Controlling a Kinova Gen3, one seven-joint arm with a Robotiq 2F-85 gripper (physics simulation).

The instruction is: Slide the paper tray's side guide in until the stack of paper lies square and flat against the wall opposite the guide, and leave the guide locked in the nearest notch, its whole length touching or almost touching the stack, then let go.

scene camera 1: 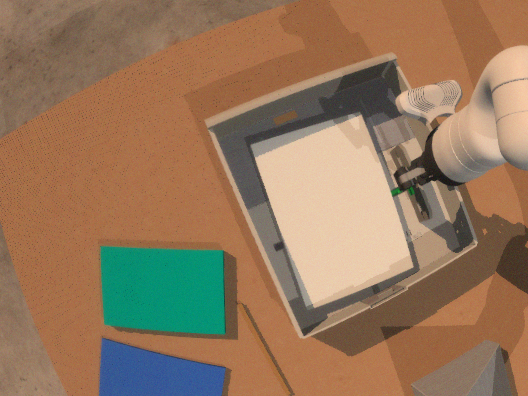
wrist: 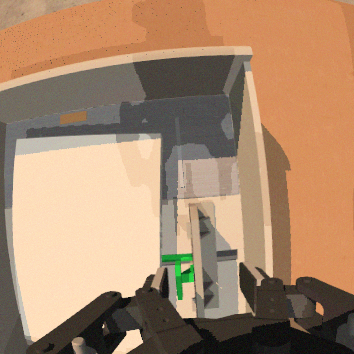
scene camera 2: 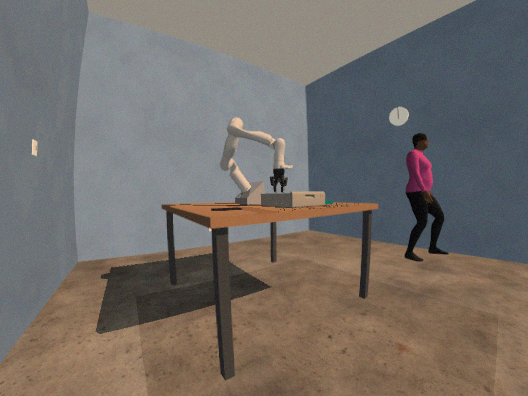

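Where they show: gripper, between the fingertips: (scene camera 1: 420, 173) (wrist: 203, 277) (scene camera 2: 278, 192); arm's base, origin of its link: (scene camera 2: 246, 189).
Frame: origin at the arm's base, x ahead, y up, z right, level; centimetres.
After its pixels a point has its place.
The grey paper tray (scene camera 1: 300, 88) @[x 63.4, y -3.0, z -17.9 cm] (scene camera 2: 280, 200) @[x 56.3, y -8.4, z -0.2 cm] (wrist: 200, 51) @[x 65.4, y -2.9, z -5.7 cm] holds a white paper stack (scene camera 1: 330, 210) @[x 46.5, y -8.3, z -17.8 cm] (wrist: 85, 225) @[x 49.7, y -8.3, z -15.9 cm]. The stack is slightly turned, with a wider gap to the far-left wall at its top than at its bottom in scene camera 1. The side guide's braced upright (scene camera 1: 421, 206) @[x 43.3, y -6.5, z -4.2 cm] (wrist: 196, 240) @[x 50.3, y -4.4, z -4.9 cm] stands right of the stack, with a gap visible between them. A green part (scene camera 1: 396, 192) @[x 46.6, y -11.0, z -6.3 cm] (wrist: 178, 258) @[x 46.6, y -11.0, z -6.2 cm] sits between upright and stack. My gripper (scene camera 1: 407, 181) @[x 47.8, y -3.2, z -4.2 cm] (scene camera 2: 278, 191) @[x 47.8, y -3.2, z -4.2 cm] (wrist: 203, 277) @[x 47.8, y -3.2, z -4.2 cm] is partly open and holds nothing; its fingers are on either side of the upright and green part in the wrist view. Notches cannot be made out.
A green block (scene camera 1: 162, 290) @[x 41.1, y -10.6, z -44.6 cm], a blue block (scene camera 1: 162, 370) @[x 28.1, y -11.5, z -49.0 cm] and a thin brown stick (scene camera 1: 265, 350) @[x 28.3, y -11.6, z -32.0 cm] lie left of and below the tray in scene camera 1. A grey wedge-shaped object (scene camera 1: 460, 372) @[x 14.7, y -5.4, z -3.0 cm] is at lower right. The tray's right wall (wrist: 255, 150) @[x 57.8, y -4.3, z -0.7 cm] stands close beside the right finger.
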